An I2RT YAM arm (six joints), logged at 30 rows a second.
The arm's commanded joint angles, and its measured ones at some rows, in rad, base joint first. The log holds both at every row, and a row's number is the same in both.
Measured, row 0:
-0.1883 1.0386 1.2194 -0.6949 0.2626 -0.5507
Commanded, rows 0 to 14:
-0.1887 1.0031 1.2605 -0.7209 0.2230 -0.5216
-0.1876 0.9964 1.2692 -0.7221 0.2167 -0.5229
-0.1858 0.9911 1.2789 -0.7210 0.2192 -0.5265
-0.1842 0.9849 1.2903 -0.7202 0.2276 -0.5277
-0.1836 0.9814 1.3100 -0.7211 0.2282 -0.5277
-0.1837 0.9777 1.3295 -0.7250 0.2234 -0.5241
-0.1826 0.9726 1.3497 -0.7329 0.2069 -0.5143
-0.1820 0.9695 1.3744 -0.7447 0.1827 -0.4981
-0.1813 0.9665 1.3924 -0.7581 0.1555 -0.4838
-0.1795 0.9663 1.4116 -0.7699 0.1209 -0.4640
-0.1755 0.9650 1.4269 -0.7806 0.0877 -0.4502
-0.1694 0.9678 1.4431 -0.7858 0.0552 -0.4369
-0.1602 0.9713 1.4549 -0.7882 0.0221 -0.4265
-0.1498 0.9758 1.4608 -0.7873 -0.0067 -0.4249
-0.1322 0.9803 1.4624 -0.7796 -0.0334 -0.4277
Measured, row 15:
-0.1608 0.9749 1.4403 -0.7567 0.0864 -0.4694
